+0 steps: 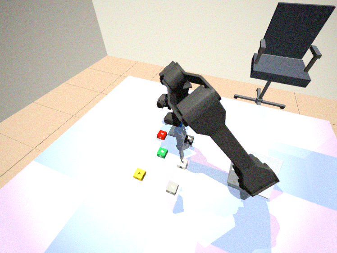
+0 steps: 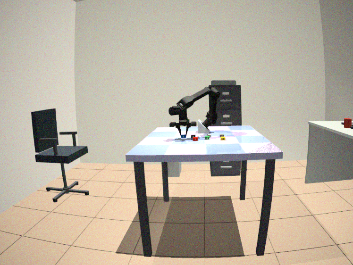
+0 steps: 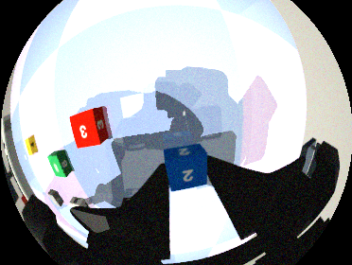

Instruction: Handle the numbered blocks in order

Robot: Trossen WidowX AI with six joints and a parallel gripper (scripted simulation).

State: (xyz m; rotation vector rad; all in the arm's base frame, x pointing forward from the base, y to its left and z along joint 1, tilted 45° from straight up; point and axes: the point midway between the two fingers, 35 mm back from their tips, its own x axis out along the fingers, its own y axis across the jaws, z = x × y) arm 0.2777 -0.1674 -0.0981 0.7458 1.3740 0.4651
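Right now the red block is 50 mm ahead of my gripper tip, 80 mm to the left of it and 10 mm below it. Also, from my gripper tip: green block: 30 mm ahead, 170 mm to the left, 10 mm below; then black block: 60 mm behind, 80 mm to the left, 10 mm below; then blue block: right at my gripper tip.
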